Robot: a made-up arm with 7 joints. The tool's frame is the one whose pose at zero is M.
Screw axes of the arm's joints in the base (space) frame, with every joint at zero. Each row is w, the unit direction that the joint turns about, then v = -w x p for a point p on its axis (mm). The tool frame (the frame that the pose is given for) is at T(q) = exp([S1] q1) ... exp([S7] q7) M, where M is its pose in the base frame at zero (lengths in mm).
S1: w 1 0 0 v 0 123 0
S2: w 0 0 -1 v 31 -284 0
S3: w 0 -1 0 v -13 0 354
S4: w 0 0 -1 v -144 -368 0
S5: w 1 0 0 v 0 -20 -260
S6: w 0 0 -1 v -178 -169 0
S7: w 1 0 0 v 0 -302 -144
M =
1 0 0 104
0 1 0 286
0 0 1 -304
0 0 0 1
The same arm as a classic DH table. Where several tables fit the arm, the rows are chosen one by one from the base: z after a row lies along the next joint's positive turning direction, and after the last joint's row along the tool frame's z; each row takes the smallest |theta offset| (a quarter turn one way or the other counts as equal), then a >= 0, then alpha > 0; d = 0 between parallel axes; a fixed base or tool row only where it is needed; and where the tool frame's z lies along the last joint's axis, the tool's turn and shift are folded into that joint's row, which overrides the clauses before.
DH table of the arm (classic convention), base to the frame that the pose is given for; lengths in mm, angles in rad. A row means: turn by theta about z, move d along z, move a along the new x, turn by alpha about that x. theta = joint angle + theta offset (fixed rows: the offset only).
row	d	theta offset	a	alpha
base (fixed)	123	1.5708	0	1.5708
joint 1	-284	0	-31	1.5708
joint 2	136	-1.5708	70	1.5708
joint 3	-175	0	14	-1.5708
joint 4	7	1.5708	116	-1.5708
joint 5	199	0	-82	1.5708
joint 6	282	0	-34	-1.5708
joint 7	273	0	142	-1.5708
tool (fixed)	-2	-1.5708	0	0

